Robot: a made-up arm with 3 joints. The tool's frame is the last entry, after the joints. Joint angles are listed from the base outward.
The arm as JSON. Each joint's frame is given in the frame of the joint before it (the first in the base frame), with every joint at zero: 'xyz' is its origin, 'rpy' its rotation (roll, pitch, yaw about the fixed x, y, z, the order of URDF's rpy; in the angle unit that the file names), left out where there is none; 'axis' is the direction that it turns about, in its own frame. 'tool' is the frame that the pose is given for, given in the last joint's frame.
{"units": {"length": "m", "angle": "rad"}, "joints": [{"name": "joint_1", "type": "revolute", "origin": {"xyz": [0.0, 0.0, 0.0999]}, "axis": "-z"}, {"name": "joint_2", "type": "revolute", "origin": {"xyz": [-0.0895, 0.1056, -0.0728]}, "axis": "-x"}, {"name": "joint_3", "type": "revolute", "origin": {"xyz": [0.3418, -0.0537, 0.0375]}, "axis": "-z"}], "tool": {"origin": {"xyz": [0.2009, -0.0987, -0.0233]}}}
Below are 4 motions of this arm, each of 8 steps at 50 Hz.
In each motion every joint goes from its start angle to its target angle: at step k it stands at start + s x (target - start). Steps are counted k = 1, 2, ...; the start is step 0. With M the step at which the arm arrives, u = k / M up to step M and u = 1 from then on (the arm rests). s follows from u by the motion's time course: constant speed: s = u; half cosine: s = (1 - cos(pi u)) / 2; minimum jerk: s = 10 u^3 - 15 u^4 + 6 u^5.
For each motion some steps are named. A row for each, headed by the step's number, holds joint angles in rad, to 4 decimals.
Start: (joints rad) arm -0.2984 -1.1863 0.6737
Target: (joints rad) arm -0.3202 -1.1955 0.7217
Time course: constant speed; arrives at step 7
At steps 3, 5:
3: -0.3077 -1.1902 0.6943
5: -0.3140 -1.1929 0.7080

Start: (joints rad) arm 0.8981 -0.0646 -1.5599
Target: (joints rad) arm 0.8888 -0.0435 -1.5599
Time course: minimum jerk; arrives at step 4
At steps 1, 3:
1: 0.8971 -0.0624 -1.5599
3: 0.8898 -0.0457 -1.5599

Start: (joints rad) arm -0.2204 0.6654 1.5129
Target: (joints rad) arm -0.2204 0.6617 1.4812
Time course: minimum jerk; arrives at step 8
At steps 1, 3, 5, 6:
1: -0.2204 0.6653 1.5124
3: -0.2204 0.6644 1.5042
5: -0.2204 0.6627 1.4899
6: -0.2204 0.6621 1.4845

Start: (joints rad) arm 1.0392 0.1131 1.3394
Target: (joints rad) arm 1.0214 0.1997 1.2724
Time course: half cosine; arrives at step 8
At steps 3, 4, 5, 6, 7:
3: 1.0337 0.1398 1.3187
4: 1.0303 0.1564 1.3059
5: 1.0269 0.1730 1.2931
6: 1.0240 0.1870 1.2822
7: 1.0221 0.1964 1.2750

